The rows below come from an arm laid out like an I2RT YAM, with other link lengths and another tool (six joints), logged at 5 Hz.
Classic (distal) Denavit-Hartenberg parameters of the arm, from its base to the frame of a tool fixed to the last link. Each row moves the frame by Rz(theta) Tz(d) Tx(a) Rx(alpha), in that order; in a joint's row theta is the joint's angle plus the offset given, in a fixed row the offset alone. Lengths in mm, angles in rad.
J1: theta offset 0  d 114.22  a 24.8  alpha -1.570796
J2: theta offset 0  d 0  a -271.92  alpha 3.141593
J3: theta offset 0.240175  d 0  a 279.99  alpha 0
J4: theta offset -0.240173  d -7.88  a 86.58  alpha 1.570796
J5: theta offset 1.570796  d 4.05  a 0  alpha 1.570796
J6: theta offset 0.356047  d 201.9  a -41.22  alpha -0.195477
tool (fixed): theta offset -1.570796  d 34.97  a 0  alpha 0
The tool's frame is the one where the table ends.
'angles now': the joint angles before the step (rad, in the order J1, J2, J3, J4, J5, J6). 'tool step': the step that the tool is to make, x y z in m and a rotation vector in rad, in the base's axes. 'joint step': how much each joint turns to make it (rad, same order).
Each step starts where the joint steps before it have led.
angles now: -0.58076, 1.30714, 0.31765, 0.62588, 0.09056, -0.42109
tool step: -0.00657, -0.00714, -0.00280, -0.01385, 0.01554, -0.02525
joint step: -0.00895, -0.00232, -0.00634, 0.00004, 0.02242, -0.01304
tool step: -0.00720, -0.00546, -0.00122, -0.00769, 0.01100, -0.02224
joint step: -0.01050, -0.01510, -0.00827, -0.01073, 0.01548, -0.00750
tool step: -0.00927, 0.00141, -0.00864, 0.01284, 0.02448, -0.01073
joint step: -0.00618, -0.02349, -0.01687, -0.03388, 0.00546, -0.00138
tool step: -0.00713, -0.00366, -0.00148, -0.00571, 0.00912, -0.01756
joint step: -0.01001, -0.01735, -0.01150, -0.00917, 0.01082, -0.00624
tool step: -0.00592, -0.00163, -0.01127, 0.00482, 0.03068, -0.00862
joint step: -0.00639, 0.01636, -0.00594, -0.00371, 0.00764, -0.01194
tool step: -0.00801, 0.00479, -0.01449, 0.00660, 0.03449, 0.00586
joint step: -0.00163, 0.00441, -0.02451, -0.00039, -0.00043, -0.01676
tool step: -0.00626, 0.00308, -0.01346, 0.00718, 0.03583, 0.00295
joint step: 0.00018, 0.01524, -0.01225, -0.00349, 0.00442, -0.01490
